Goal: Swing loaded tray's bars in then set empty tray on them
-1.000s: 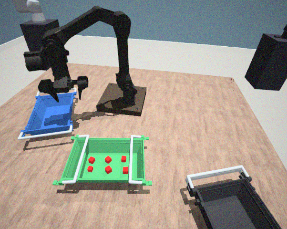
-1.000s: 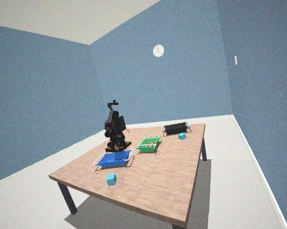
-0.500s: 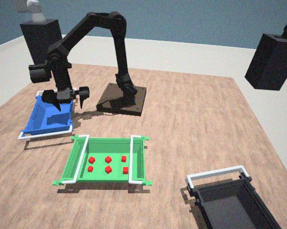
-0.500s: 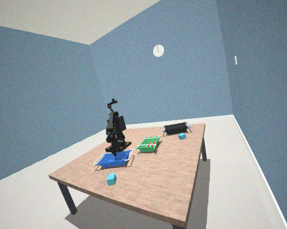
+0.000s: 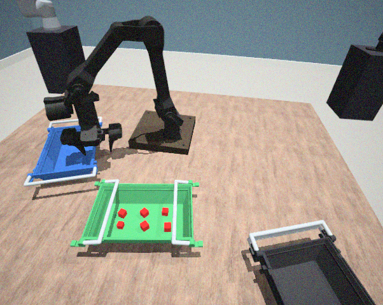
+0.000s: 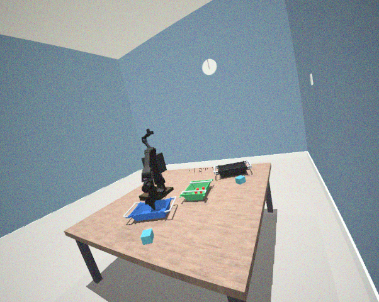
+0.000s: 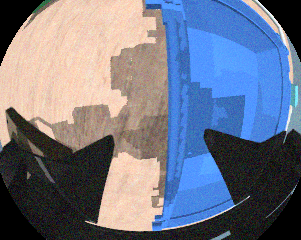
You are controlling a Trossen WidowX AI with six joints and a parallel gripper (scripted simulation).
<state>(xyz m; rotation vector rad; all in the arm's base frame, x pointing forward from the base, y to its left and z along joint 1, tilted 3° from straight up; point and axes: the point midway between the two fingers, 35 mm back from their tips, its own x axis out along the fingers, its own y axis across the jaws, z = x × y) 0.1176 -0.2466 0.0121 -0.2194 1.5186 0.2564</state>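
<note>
Now: the blue tray 80 mm to the right of my gripper tip, 30 mm above it and 20 mm ahead of it.
</note>
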